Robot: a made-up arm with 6 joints. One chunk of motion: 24 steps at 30 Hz.
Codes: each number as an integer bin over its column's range. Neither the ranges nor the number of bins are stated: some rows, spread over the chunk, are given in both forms.
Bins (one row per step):
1: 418 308 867 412 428 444
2: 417 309 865 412 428 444
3: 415 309 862 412 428 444
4: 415 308 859 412 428 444
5: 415 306 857 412 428 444
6: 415 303 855 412 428 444
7: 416 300 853 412 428 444
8: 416 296 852 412 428 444
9: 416 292 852 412 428 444
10: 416 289 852 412 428 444
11: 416 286 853 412 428 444
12: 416 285 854 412 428 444
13: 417 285 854 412 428 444
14: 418 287 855 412 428 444
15: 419 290 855 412 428 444
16: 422 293 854 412 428 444
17: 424 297 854 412 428 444
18: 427 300 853 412 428 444
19: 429 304 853 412 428 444
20: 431 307 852 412 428 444
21: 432 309 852 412 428 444
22: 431 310 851 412 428 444
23: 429 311 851 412 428 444
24: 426 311 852 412 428 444
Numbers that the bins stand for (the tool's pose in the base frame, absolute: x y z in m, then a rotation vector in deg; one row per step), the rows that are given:
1: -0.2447 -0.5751 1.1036 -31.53 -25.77 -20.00
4: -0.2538 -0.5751 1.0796 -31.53 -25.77 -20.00
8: -0.2508 -0.6111 1.0586 -31.53 -25.77 -20.00
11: -0.2508 -0.6411 1.0616 -31.53 -25.77 -20.00
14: -0.2447 -0.6381 1.0676 -31.53 -25.77 -20.00
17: -0.2267 -0.6081 1.0646 -31.53 -25.77 -20.00
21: -0.2027 -0.5721 1.0586 -31.53 -25.77 -20.00
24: -0.2207 -0.5661 1.0586 -31.53 -25.77 -20.00
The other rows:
2: -0.2477 -0.5721 1.0976 -31.53 -25.77 -20.00
3: -0.2538 -0.5721 1.0886 -31.53 -25.77 -20.00
5: -0.2538 -0.5811 1.0736 -31.53 -25.77 -20.00
6: -0.2538 -0.5901 1.0676 -31.53 -25.77 -20.00
7: -0.2508 -0.5991 1.0616 -31.53 -25.77 -20.00
9: -0.2508 -0.6231 1.0586 -31.53 -25.77 -20.00
10: -0.2508 -0.6321 1.0586 -31.53 -25.77 -20.00
12: -0.2508 -0.6441 1.0646 -31.53 -25.77 -20.00
13: -0.2477 -0.6441 1.0646 -31.53 -25.77 -20.00
15: -0.2417 -0.6291 1.0676 -31.53 -25.77 -20.00
16: -0.2327 -0.6201 1.0646 -31.53 -25.77 -20.00
18: -0.2177 -0.5991 1.0616 -31.53 -25.77 -20.00
19: -0.2117 -0.5871 1.0616 -31.53 -25.77 -20.00
20: -0.2057 -0.5781 1.0586 -31.53 -25.77 -20.00
22: -0.2057 -0.5691 1.0556 -31.53 -25.77 -20.00
23: -0.2117 -0.5661 1.0556 -31.53 -25.77 -20.00

